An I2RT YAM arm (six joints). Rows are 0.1 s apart.
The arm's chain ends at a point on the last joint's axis. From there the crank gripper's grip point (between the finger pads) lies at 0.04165 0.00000 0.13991 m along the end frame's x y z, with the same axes.
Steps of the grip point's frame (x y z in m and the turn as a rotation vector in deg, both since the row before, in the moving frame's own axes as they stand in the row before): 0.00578, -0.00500, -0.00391, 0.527, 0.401, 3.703; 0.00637, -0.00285, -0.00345, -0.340, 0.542, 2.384; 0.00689, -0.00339, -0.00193, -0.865, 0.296, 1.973; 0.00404, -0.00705, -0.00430, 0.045, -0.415, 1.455; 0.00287, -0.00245, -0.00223, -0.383, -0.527, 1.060; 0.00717, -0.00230, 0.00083, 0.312, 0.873, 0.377
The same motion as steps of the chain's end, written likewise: 0.00485, -0.00644, -0.00362, 0.527, 0.401, 3.703; 0.00510, -0.00544, -0.00304, -0.340, 0.542, 2.384; 0.00623, -0.00695, -0.00169, -0.865, 0.296, 1.973; 0.00507, -0.00798, -0.00460, 0.045, -0.415, 1.455; 0.00417, -0.00415, -0.00260, -0.383, -0.527, 1.060; 0.00504, -0.00182, 0.00148, 0.312, 0.873, 0.377
